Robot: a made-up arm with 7 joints.
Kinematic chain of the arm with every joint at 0, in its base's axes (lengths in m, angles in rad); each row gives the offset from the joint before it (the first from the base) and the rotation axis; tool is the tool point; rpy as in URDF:
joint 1: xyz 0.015 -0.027 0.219 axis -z
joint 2: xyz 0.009 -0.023 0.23 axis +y
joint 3: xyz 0.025 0 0.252 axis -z
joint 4: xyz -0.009 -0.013 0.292 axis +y
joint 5: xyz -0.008 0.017 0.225 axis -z
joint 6: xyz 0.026 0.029 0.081 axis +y
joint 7: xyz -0.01 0 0.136 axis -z
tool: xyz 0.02 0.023 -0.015 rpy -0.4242 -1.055 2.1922
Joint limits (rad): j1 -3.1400..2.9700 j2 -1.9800..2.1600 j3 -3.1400..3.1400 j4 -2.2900..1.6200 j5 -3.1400..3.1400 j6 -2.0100..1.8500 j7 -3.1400..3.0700
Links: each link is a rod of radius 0.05 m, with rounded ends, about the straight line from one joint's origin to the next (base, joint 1, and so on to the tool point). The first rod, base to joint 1, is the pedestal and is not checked.
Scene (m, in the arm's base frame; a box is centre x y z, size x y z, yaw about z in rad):
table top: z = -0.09
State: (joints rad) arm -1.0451 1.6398 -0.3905 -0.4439 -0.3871 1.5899 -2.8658
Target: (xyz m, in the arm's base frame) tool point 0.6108 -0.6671 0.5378
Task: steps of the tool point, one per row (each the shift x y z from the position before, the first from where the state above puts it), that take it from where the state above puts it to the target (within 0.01 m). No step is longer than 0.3 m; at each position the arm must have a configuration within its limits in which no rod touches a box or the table.
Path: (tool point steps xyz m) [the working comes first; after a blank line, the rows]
Joints at the target: 0.6369 1.6845 -0.7963 -1.0257 -0.2720 1.4756 -2.8832
Straight joint move there: clear.

1: 0.2208 -0.1684 0.0269
2: 0.1595 -0.2318 0.0242
3: 0.0790 -0.2727 0.0209
4: -0.0120 -0.2853 0.0169
5: -0.1032 -0.2667 0.0127
6: -0.1836 -0.2185 0.0081

